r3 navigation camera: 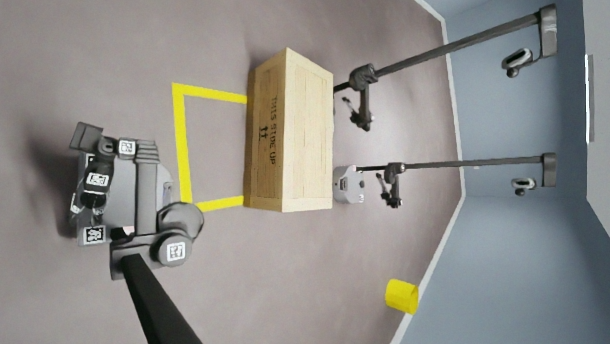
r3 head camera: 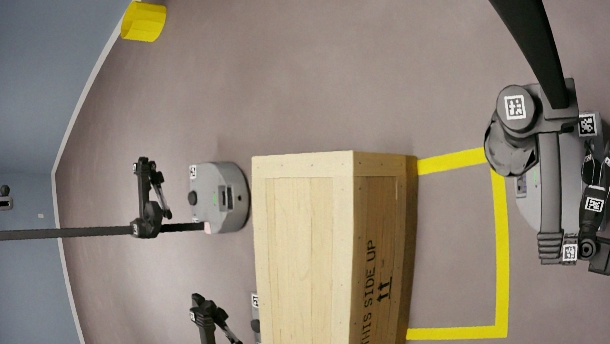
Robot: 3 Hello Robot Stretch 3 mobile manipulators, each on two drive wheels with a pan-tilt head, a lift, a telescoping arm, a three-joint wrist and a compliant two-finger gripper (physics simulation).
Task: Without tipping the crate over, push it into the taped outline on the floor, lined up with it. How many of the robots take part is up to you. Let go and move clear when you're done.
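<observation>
The wooden crate [r3 head camera: 305, 235] [r3 navigation camera: 307, 145] stands upright, its lettered side facing me. It hides the far part of the yellow taped outline [r3 head camera: 501, 250] [r3 navigation camera: 181, 140]; the near end and parts of two sides show. In the navigation view the crate reaches past the outline's upper side. My r3 gripper [r3 head camera: 599, 152] [r3 navigation camera: 86, 212] is folded over my base, open and apart from the crate. Two other robots stand beyond the crate; which is r1 or r2 is unclear. One gripper [r3 head camera: 167, 212] [r3 navigation camera: 381, 179] and the other gripper [r3 head camera: 234, 339] [r3 navigation camera: 346, 101] are small; their finger states are unclear.
A grey robot base [r3 head camera: 220, 197] [r3 navigation camera: 348, 185] is close to the crate's far side. The other far base is mostly hidden by the crate. A yellow cylinder [r3 head camera: 144, 21] [r3 navigation camera: 401, 296] is by the wall. My dark mast [r3 head camera: 540, 45] [r3 navigation camera: 155, 305] rises beside my base.
</observation>
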